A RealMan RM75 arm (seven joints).
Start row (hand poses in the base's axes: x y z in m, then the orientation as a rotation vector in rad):
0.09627 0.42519 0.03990 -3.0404 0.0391 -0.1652
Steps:
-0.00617 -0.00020 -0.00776 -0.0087 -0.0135 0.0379
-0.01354 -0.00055 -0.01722 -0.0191 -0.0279 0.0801
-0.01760 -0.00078 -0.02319 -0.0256 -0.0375 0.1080
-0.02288 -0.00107 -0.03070 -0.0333 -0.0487 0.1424
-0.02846 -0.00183 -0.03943 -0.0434 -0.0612 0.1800
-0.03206 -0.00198 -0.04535 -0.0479 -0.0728 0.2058
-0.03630 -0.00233 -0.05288 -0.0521 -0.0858 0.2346
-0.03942 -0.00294 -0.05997 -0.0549 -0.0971 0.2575
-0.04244 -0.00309 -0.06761 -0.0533 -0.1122 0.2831
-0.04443 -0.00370 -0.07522 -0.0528 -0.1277 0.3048
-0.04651 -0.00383 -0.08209 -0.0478 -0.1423 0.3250
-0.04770 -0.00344 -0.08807 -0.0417 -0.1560 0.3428
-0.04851 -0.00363 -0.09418 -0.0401 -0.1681 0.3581
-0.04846 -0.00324 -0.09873 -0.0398 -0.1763 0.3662
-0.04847 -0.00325 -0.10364 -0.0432 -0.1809 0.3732
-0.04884 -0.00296 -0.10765 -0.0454 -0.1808 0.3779
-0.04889 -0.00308 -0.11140 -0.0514 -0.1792 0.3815
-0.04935 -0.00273 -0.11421 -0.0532 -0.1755 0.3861
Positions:
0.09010 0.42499 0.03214 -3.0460 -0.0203 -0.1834
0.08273 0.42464 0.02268 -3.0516 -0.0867 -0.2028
0.07867 0.42441 0.01671 -3.0541 -0.1307 -0.2157
0.07339 0.42412 0.00920 -3.0560 -0.1850 -0.2306
0.06781 0.42336 0.00047 -3.0586 -0.2448 -0.2474
0.06421 0.42321 -0.00545 -3.0568 -0.2858 -0.2634
0.05997 0.42286 -0.01298 -3.0532 -0.3314 -0.2811
0.05685 0.42225 -0.02007 -3.0492 -0.3676 -0.2966
0.05383 0.42210 -0.02771 -3.0390 -0.4073 -0.3171
0.05184 0.42149 -0.03532 -3.0303 -0.4411 -0.3385
0.04976 0.42136 -0.04219 -3.0172 -0.4715 -0.3581
0.04857 0.42175 -0.04817 -3.0036 -0.4979 -0.3763
0.04776 0.42156 -0.05428 -2.9951 -0.5213 -0.3929
0.04781 0.42195 -0.05883 -2.9906 -0.5339 -0.4044
0.04780 0.42194 -0.06374 -2.9906 -0.5455 -0.4111
0.04743 0.42223 -0.06775 -2.9913 -0.5530 -0.4107
0.04738 0.42211 -0.07150 -2.9963 -0.5598 -0.4088
0.04692 0.42246 -0.07431 -2.9974 -0.5670 -0.4030

